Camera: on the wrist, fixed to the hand. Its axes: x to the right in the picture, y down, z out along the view.
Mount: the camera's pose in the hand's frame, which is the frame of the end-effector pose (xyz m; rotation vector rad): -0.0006 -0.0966 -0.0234 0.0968 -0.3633 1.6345
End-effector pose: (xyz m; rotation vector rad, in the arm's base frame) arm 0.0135 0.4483 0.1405 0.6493 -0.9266 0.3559
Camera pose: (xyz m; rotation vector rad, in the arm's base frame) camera 0.0804 0.3905 0.0950 -0.1278 -1.6584 1.7686
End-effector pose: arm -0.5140 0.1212 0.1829 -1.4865 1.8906 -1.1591
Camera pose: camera -0.4791 0.1239 0.2759 0.1838 1.8502 -0.1280
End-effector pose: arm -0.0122 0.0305 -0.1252 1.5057 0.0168 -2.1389
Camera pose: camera -0.0319 0.1213 -0.1606 0.5741 -1.0475 -0.9478
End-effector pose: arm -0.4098 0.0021 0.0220 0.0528 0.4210 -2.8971
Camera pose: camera -0.4299 0.0994 0.0264 -0.0820 0.0496 -1.2613
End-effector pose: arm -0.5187 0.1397 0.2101 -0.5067 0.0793 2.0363
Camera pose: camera -0.4288 0.1816 0.2038 -0.1100 -0.3504 -2.5840
